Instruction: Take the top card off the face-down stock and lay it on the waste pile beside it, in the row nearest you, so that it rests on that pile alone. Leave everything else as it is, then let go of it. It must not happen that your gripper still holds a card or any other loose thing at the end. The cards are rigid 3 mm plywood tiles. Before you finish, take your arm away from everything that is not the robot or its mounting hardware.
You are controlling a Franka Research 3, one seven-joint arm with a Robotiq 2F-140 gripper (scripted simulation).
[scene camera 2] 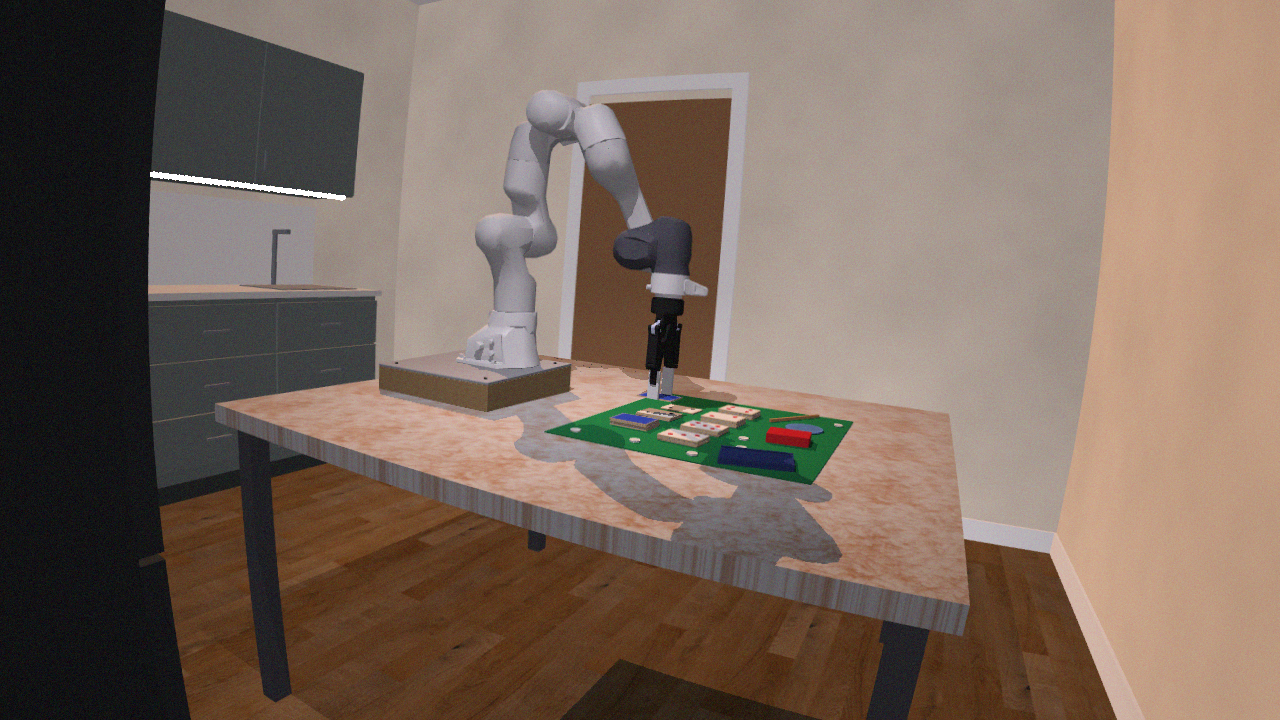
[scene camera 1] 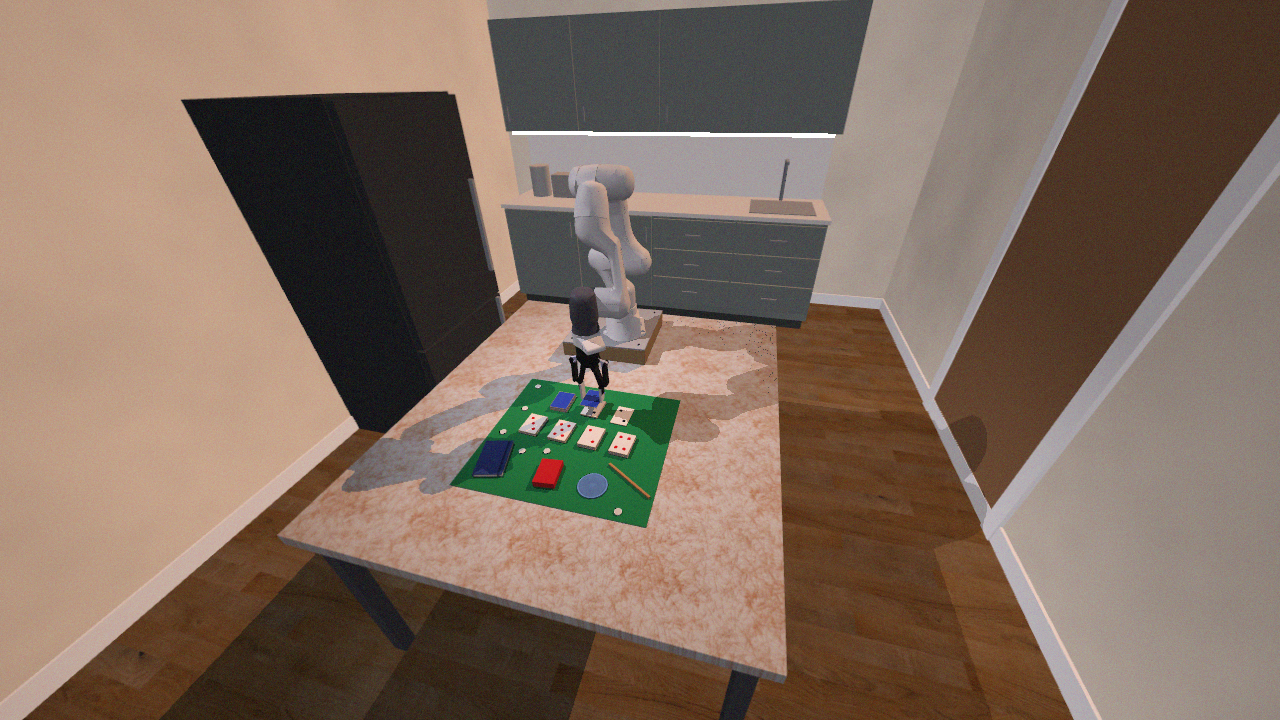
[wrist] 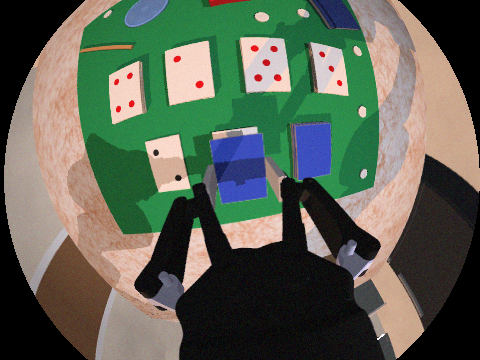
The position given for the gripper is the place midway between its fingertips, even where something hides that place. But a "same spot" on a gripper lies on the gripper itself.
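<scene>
Gripper visible: scene camera 1 (592,398), scene camera 2, wrist view. On the gripper, same spot: (wrist: 160,281) and (scene camera 2: 678,327). On a green mat, same spot: (wrist: 117,153) and (scene camera 2: 710,406).
</scene>
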